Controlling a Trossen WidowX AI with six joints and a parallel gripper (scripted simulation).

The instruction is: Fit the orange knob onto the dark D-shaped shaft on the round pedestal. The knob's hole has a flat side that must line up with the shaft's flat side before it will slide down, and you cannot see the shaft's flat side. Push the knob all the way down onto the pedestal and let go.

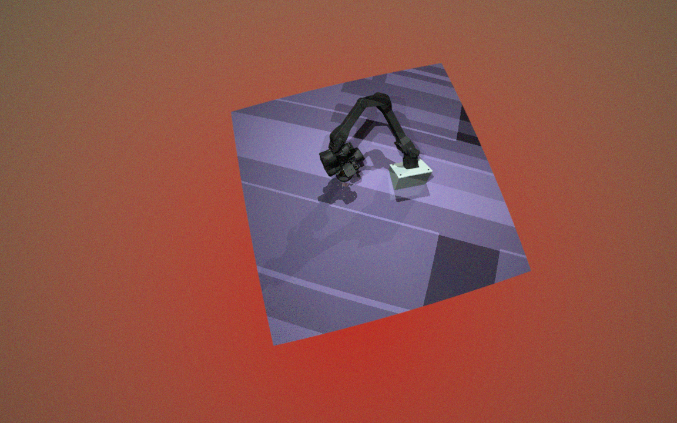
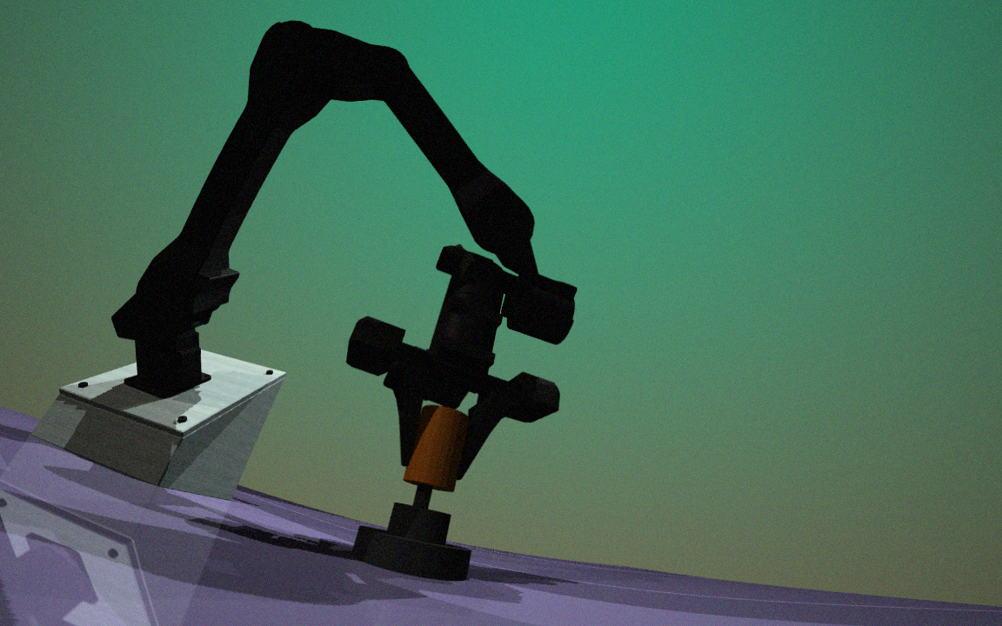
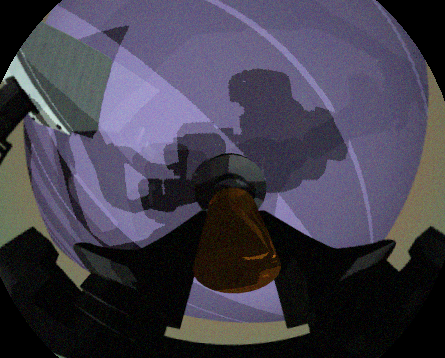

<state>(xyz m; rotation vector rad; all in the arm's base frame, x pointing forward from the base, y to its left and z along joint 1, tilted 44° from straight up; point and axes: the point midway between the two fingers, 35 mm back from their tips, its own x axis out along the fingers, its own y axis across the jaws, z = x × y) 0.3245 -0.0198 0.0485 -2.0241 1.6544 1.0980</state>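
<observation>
My gripper tip is now 2 cm below the orange knob. Round my gripper tip: dark round pedestal: 4 cm below.
</observation>
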